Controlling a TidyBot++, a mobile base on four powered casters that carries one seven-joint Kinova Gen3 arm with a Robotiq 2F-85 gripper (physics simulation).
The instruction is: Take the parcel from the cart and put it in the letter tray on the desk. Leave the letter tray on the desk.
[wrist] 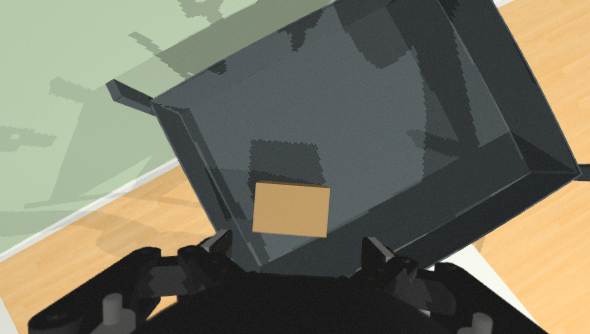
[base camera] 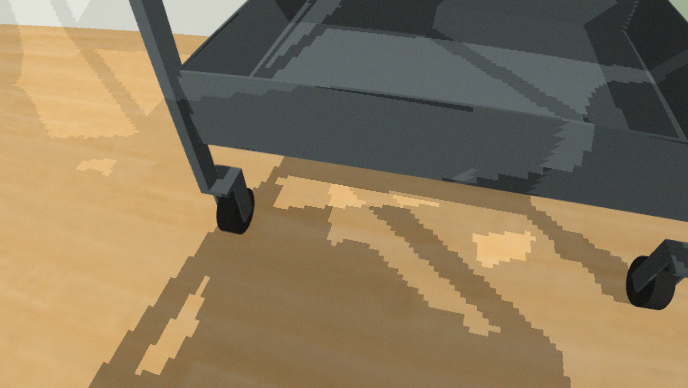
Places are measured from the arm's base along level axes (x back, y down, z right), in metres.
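Pixels of known places: gripper, between the fingertips: point(wrist: 296, 248).
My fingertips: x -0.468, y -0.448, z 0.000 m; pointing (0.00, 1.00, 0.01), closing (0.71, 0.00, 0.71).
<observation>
Ahead of a thing's pixels: the offset from my fingertips to its top centre. "*": to the spot under its first point. Level surfaces: height alone.
The parcel, a tan box @[dx -0.006, dy +0.132, dz -0.004 m] point(wrist: 291, 209), lies in the dark grey upper tray of the cart @[* dx +0.104, dy +0.118, dz +0.319 m] point(wrist: 542, 100) in the wrist view, near the tray's lower left corner. Its long sides run nearly level across the view. My gripper point(wrist: 296, 248) is open, with its two fingertips wide apart at the bottom of the wrist view. The parcel lies just beyond the gap between them, not between the fingers. In the base camera view the cart's lower part @[* dx +0.136, dy +0.674, dz +0.007 m] point(base camera: 350, 125) shows close in front. The desk and the letter tray cannot be made out in these views.
The cart's raised walls stand around the parcel, with the left wall point(wrist: 187, 160) closest to it. Cart posts point(wrist: 127, 95) point(base camera: 172, 95) stand at the corners. Black caster wheels @[* dx +0.108, dy +0.803, dz -0.108 m] point(base camera: 235, 212) stand on the wooden floor @[dy +0.845 m] point(base camera: 75, 225). A pale green wall point(wrist: 60, 50) rises behind the cart.
</observation>
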